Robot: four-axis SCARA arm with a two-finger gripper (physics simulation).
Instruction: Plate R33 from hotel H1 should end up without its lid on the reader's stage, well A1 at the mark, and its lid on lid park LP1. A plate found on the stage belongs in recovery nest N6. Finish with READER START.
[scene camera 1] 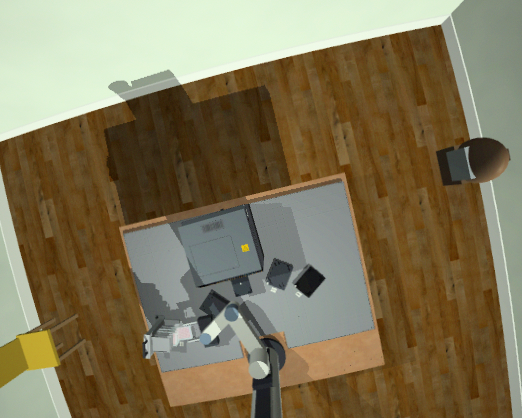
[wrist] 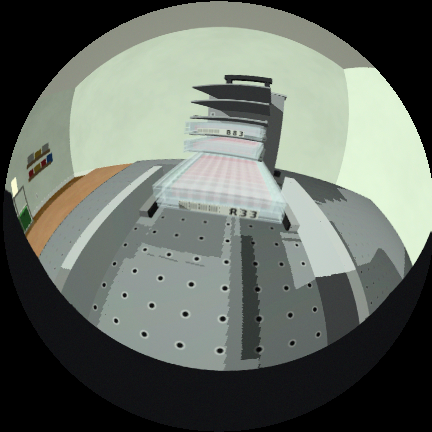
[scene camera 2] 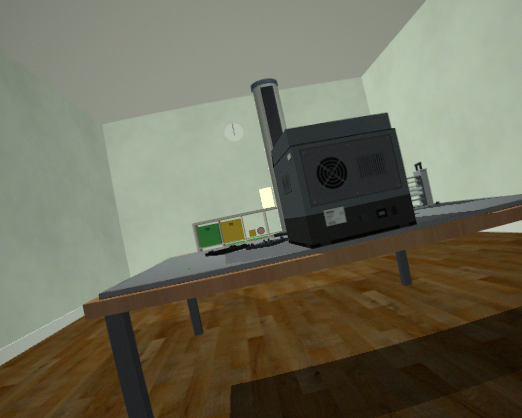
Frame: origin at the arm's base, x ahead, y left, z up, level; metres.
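Seen in the pictures: gripper, between the fingertips: [scene camera 1: 185,332] [wrist: 222,178].
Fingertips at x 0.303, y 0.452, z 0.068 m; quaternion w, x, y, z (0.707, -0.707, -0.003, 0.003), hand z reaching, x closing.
Observation:
Offsets run from my fingertips to a thing's top centre. "*": to the spot under its first point. Level surfaces: height alone.
Plate R33 @(dx +0.001, dy +0.026, dz +0.008 m) [wrist: 220,187] [scene camera 1: 183,334] is clear with pinkish wells, its label facing the wrist camera; a clear lid seems to be on it. My gripper [wrist: 222,178] is shut on it, one finger at each side of its near end. The plate is level, in front of the lower part of the hotel [wrist: 276,125] [scene camera 1: 161,344] [scene camera 2: 425,186]; whether it is fully out of its slot is unclear. Plate B83 @(dx +0.008, dy +0.104, dz +0.048 m) [wrist: 235,132] and another clear plate @(dx +0.007, dy +0.104, dz +0.027 m) [wrist: 225,147] sit in the hotel above. The reader @(dx +0.519, dy -0.422, dz +0.294 m) [scene camera 1: 212,255] [scene camera 2: 350,170] stands at the back; a small dark platform @(dx +0.276, dy -0.433, dz +0.076 m) [scene camera 1: 241,285] juts from its front.
Dark nests or parks @(* dx +0.229, dy -0.661, dz -0.046 m) [scene camera 1: 279,273] @(* dx +0.143, dy -0.833, dz -0.043 m) [scene camera 1: 309,280] lie right of the reader. Another dark holder @(dx +0.120, dy -0.227, dz +0.015 m) [scene camera 1: 214,302] is between reader and arm. The arm's column [scene camera 2: 270,112] rises beyond the reader in scene camera 2. A yellow object [scene camera 1: 38,350] is left of the table @(dz -0.068 m) [scene camera 1: 345,357].

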